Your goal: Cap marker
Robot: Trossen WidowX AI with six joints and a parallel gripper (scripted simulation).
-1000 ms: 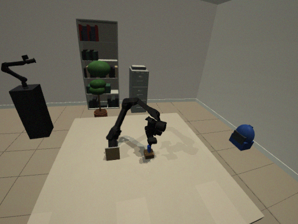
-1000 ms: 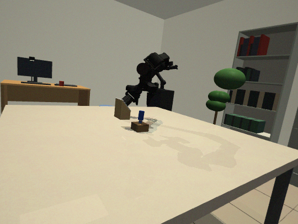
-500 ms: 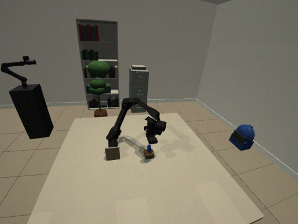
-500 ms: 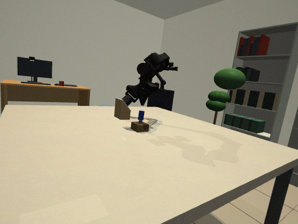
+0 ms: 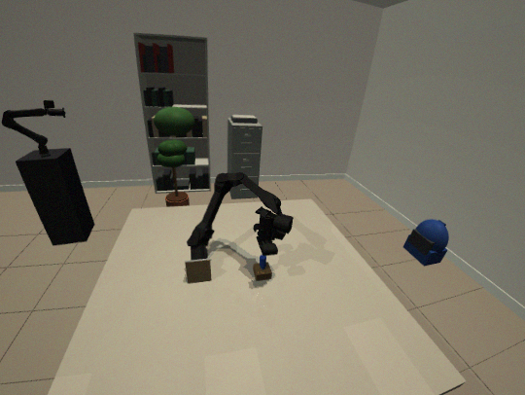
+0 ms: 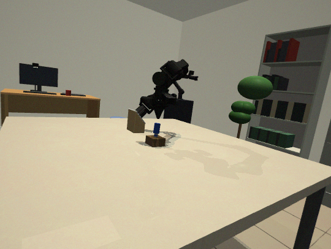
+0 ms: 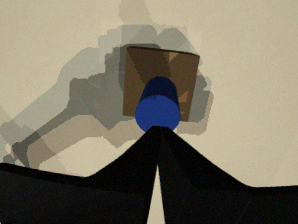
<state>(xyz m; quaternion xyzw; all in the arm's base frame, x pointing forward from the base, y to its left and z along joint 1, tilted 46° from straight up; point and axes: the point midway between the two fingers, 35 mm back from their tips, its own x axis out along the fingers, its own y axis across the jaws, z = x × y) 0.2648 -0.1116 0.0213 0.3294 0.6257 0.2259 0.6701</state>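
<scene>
Now: gripper tip 5 cm above the blue cap. From my gripper tip the other things lie so: brown holder block (11 cm below).
</scene>
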